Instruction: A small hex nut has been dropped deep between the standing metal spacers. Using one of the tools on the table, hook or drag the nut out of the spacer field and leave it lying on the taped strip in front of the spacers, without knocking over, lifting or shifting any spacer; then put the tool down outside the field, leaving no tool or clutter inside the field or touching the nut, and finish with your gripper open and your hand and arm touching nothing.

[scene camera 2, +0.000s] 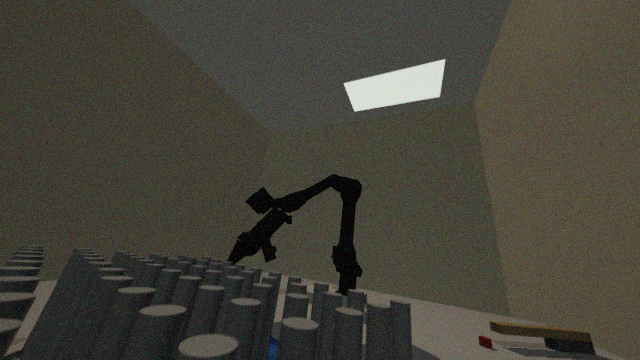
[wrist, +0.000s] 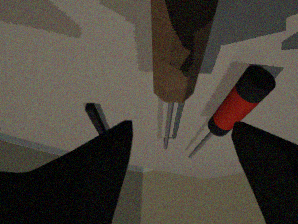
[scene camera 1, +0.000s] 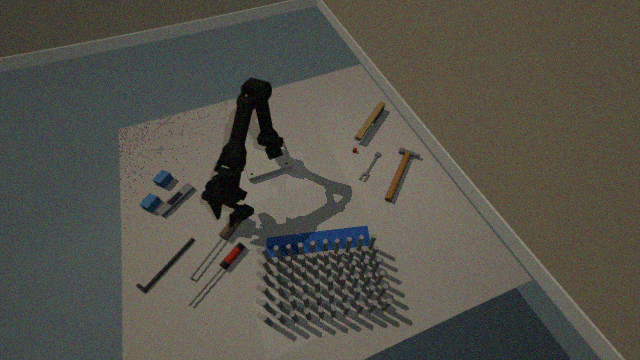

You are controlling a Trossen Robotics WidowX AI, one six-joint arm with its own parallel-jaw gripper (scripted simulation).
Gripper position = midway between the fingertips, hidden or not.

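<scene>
Red-handled screwdriver [wrist: 255, 83] visible. Gripper [scene camera 2: 227, 267], [wrist: 183, 128], [scene camera 1: 224, 222]: open, holding nothing.
</scene>
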